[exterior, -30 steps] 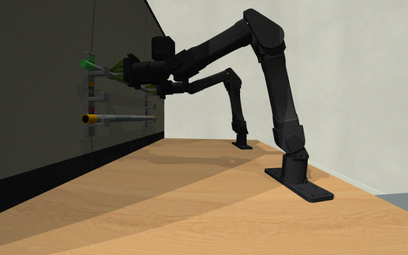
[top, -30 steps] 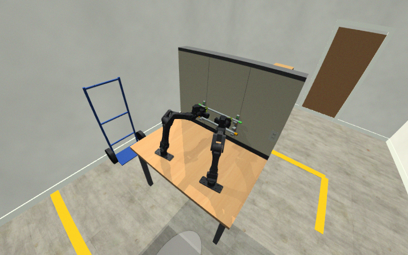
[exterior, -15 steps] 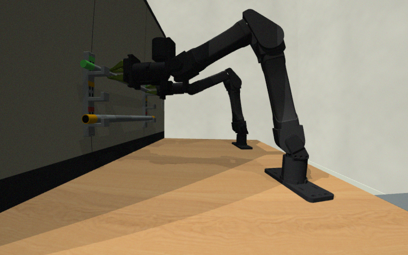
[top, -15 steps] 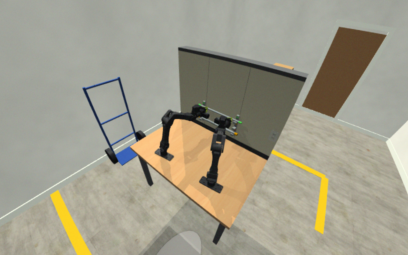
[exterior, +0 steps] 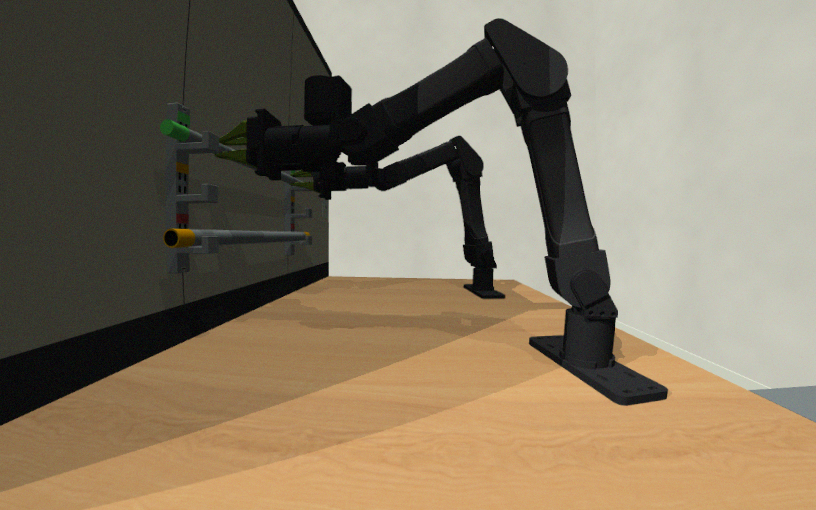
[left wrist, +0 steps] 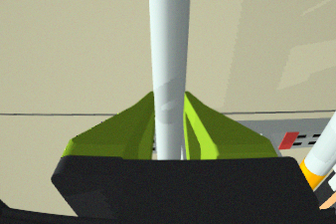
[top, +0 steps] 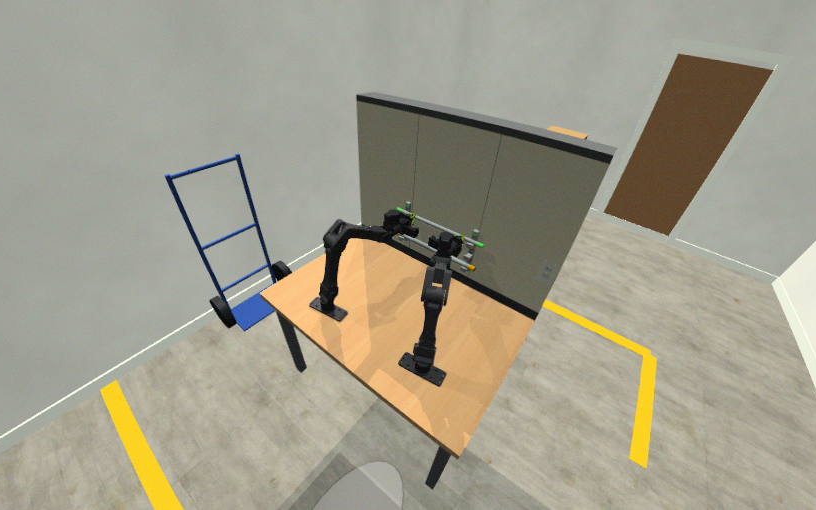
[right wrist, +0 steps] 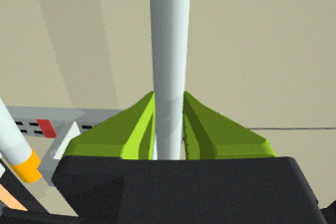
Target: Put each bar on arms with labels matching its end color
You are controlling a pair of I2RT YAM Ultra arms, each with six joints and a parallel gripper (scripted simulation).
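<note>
Now: the green-ended bar 20 mm ahead of my right hand and 150 mm to the left of it. The rest, counted from my right hand: orange-ended bar: 10 mm ahead, 150 mm to the left, 150 mm below; wall panel: 110 mm ahead, 130 mm to the left, 110 mm above.
Right now the green-ended bar is 150 mm to the right of my left hand. From my left hand the other things lie so: orange-ended bar 150 mm below, 140 mm to the right, 10 mm behind; then wall panel 160 mm to the right, 110 mm above, 90 mm ahead.
</note>
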